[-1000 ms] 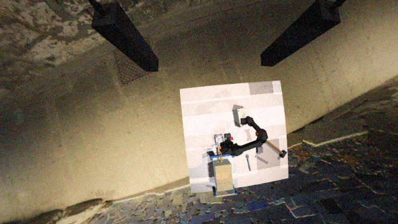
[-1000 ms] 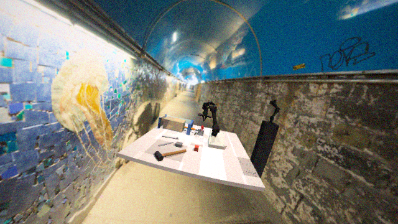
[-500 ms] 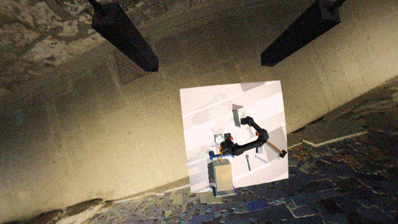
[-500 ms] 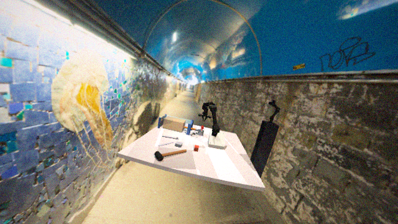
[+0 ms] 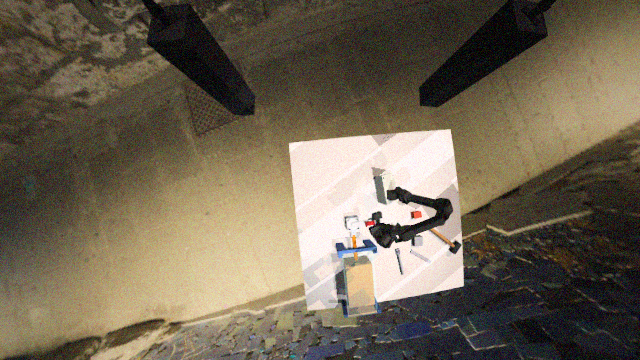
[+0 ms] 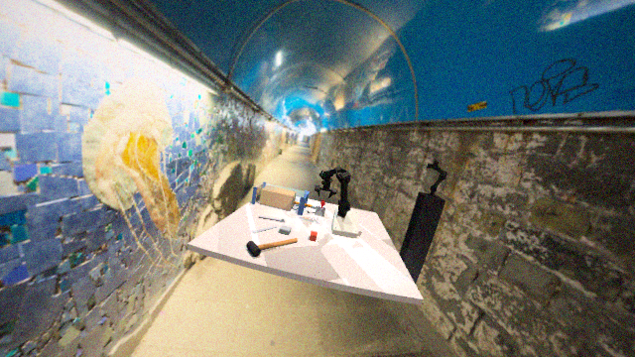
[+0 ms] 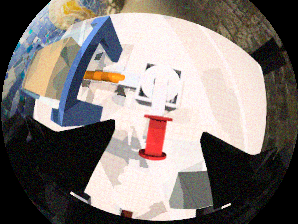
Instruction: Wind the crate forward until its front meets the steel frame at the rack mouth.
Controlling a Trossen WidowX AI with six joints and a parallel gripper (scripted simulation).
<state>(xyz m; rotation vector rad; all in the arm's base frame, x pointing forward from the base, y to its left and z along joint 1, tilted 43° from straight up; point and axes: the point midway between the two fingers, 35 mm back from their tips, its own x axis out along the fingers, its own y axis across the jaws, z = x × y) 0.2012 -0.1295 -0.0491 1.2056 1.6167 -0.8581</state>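
My gripper tip is now 1 cm to the right of the dark red knob and 7 cm above it. Round my gripper tip: winch handle: 2 cm to the right, 10 cm below; then hand winch: 10 cm to the right, 17 cm below; then blue steel frame: 18 cm ahead, 7 cm to the right, 9 cm below.
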